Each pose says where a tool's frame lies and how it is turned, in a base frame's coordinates. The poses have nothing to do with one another.
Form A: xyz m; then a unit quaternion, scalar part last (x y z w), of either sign.
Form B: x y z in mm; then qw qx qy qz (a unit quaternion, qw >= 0). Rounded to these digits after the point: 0 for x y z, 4 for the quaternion.
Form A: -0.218 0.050 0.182 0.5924 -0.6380 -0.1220 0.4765
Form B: -218 50 182 0.4765 0.5924 -0.6380 -0.1220
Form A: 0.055 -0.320 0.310 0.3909 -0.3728 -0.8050 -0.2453
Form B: 55 -320 310 0.2453 -0.3909 0.3728 0.8050
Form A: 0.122 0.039 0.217 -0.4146 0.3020 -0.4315 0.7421
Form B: 122 39 217 0.7421 -0.4146 0.3020 -0.4315
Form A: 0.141 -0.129 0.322 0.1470 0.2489 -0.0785 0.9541
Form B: 141 -129 322 0.9541 0.1470 0.2489 -0.0785
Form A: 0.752 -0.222 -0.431 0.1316 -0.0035 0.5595 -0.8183
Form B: 752 -222 -431 0.8183 -0.1316 0.0035 -0.5595
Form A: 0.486 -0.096 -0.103 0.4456 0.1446 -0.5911 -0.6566
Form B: 486 -96 -103 0.6566 -0.4456 -0.1446 0.5911
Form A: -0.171 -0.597 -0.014 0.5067 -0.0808 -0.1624 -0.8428
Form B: -171 -597 -14 0.8428 -0.5067 0.0808 0.1624
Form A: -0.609 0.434 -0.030 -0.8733 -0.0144 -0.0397 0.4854
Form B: -609 434 -30 0.4854 -0.8733 -0.0144 -0.0397
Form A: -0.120 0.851 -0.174 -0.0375 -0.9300 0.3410 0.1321
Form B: -120 851 -174 0.1321 -0.0375 -0.9300 0.3410
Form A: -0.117 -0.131 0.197 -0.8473 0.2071 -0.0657 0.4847
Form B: -117 -131 197 0.4847 -0.8473 0.2071 -0.0657
